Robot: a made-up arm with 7 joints. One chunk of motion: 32 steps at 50 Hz.
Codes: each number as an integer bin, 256 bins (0 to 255) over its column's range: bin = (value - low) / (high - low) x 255, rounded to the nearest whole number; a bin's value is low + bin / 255 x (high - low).
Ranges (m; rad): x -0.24..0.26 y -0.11..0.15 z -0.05..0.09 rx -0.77..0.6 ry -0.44..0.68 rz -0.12..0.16
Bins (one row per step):
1: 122 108 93 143 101 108
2: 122 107 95 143 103 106
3: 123 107 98 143 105 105
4: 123 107 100 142 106 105
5: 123 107 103 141 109 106
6: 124 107 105 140 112 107
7: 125 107 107 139 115 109
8: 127 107 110 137 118 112
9: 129 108 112 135 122 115
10: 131 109 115 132 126 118
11: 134 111 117 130 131 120
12: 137 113 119 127 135 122
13: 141 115 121 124 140 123
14: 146 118 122 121 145 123
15: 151 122 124 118 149 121
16: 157 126 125 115 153 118
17: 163 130 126 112 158 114
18: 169 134 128 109 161 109
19: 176 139 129 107 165 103
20: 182 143 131 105 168 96
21: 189 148 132 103 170 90
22: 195 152 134 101 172 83
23: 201 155 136 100 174 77
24: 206 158 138 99 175 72
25: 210 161 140 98 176 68
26: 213 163 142 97 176 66
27: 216 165 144 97 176 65
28: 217 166 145 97 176 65
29: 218 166 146 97 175 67
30: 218 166 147 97 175 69
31: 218 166 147 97 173 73
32: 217 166 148 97 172 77
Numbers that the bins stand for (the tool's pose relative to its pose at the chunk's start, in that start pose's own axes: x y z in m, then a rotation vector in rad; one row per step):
1: -0.0008 0.0001 0.0011 -0.0017 0.0036 -0.0014
2: -0.0008 -0.0009 0.0022 -0.0017 0.0124 -0.0036
3: 0.0012 -0.0009 0.0038 -0.0017 0.0212 -0.0047
4: 0.0012 -0.0009 0.0049 -0.0071 0.0256 -0.0047
5: 0.0012 -0.0009 0.0065 -0.0125 0.0387 -0.0036
6: 0.0031 -0.0009 0.0076 -0.0178 0.0519 -0.0025
7: 0.0051 -0.0009 0.0087 -0.0232 0.0651 -0.0003
8: 0.0090 -0.0009 0.0104 -0.0340 0.0783 0.0030
9: 0.0129 0.0001 0.0115 -0.0447 0.0958 0.0063
10: 0.0169 0.0011 0.0131 -0.0608 0.1134 0.0096
11: 0.0227 0.0032 0.0142 -0.0716 0.1354 0.0118
12: 0.0286 0.0052 0.0153 -0.0877 0.1529 0.0140
13: 0.0365 0.0073 0.0164 -0.1038 0.1749 0.0151
14: 0.0463 0.0103 0.0170 -0.1199 0.1969 0.0151
15: 0.0561 0.0144 0.0181 -0.1360 0.2144 0.0129
16: 0.0678 0.0185 0.0186 -0.1522 0.2320 0.0096
17: 0.0796 0.0225 0.0192 -0.1683 0.2540 0.0052
18: 0.0914 0.0266 0.0203 -0.1844 0.2671 -0.0003
19: 0.1051 0.0317 0.0208 -0.1951 0.2847 -0.0069
20: 0.1169 0.0358 0.0219 -0.2059 0.2979 -0.0146
21: 0.1306 0.0409 0.0225 -0.2166 0.3067 -0.0212
22: 0.1424 0.0450 0.0236 -0.2274 0.3155 -0.0289
23: 0.1541 0.0480 0.0247 -0.2327 0.3242 -0.0355
24: 0.1639 0.0511 0.0258 -0.2381 0.3286 -0.0409
25: 0.1718 0.0542 0.0269 -0.2435 0.3330 -0.0453
26: 0.1776 0.0562 0.0280 -0.2489 0.3330 -0.0475
27: 0.1835 0.0582 0.0291 -0.2489 0.3330 -0.0486
28: 0.1855 0.0593 0.0296 -0.2489 0.3330 -0.0486
29: 0.1875 0.0593 0.0302 -0.2489 0.3286 -0.0464
30: 0.1875 0.0593 0.0307 -0.2489 0.3286 -0.0442
31: 0.1875 0.0593 0.0307 -0.2489 0.3198 -0.0398
32: 0.1855 0.0593 0.0313 -0.2489 0.3155 -0.0355

